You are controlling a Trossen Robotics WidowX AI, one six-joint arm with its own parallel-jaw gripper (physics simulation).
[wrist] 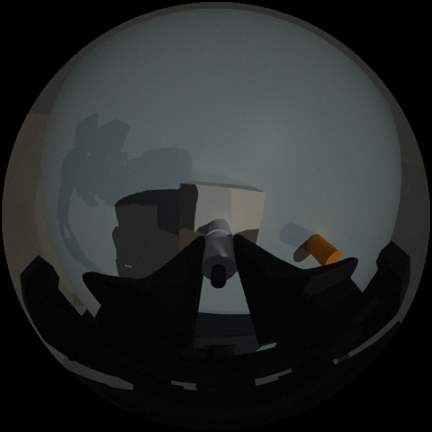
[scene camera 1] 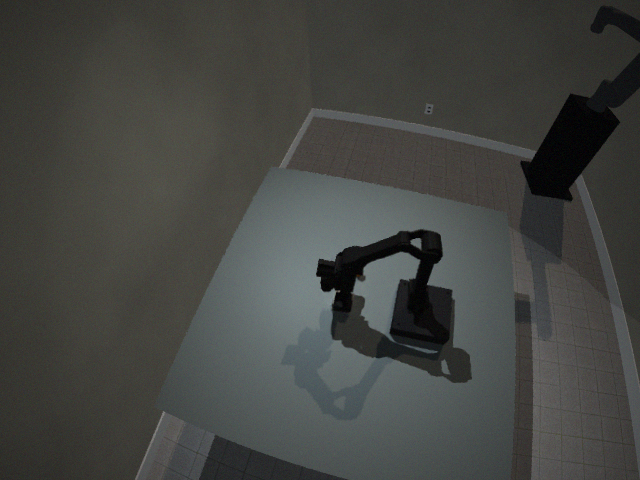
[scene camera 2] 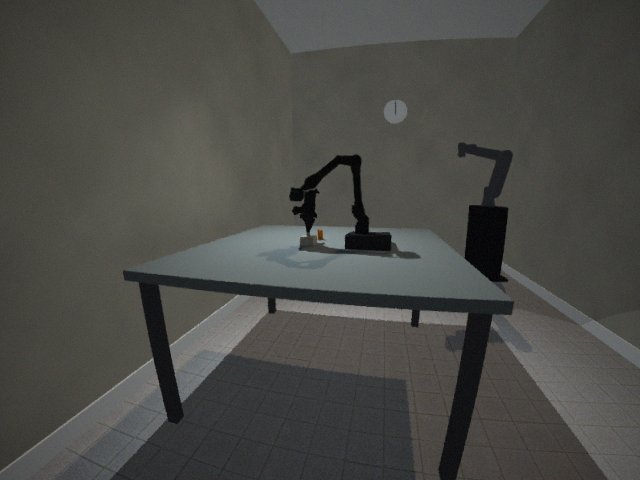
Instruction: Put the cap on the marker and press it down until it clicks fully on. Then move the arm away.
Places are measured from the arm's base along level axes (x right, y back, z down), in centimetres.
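Pixels of known places: gripper, fingertip midpoint: [scene camera 1: 343, 297] [scene camera 2: 308, 231]; arm's base at its link origin: [scene camera 1: 416, 306] [scene camera 2: 362, 233].
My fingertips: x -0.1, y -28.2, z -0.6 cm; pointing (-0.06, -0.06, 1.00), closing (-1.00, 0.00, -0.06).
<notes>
Ahead of a thing's pixels: the offset from my fingertips to its top centre. Level surfaces: height alone.
The marker [wrist: 219, 254] is a grey barrel with a black tip. It stands upright on a pale block {dy +0.0, dx +0.0, dz +2.4 cm} [scene camera 2: 308, 241] [wrist: 225, 202] on the table. My gripper [scene camera 1: 341, 308] [scene camera 2: 308, 232] [wrist: 218, 240] points down over the block and is shut on the marker's barrel, one finger on each side. The black tip shows between the fingers in the wrist view. An orange cylinder {dy +4.7, dx +14.5, dz +1.2 cm} [scene camera 1: 360, 277] [scene camera 2: 320, 234] [wrist: 323, 249], which looks like the cap, stands on the table apart from the block, to the right of the fingers in the wrist view.
The table {dz +6.5 cm} [scene camera 1: 248, 330] [scene camera 2: 248, 273] carries the arm's dark base box [scene camera 1: 403, 310] [scene camera 2: 368, 241]. A black pedestal [scene camera 1: 571, 144] [scene camera 2: 485, 237] with another arm stands on the floor beyond the table. The arm's shadows fall across the table around the block.
</notes>
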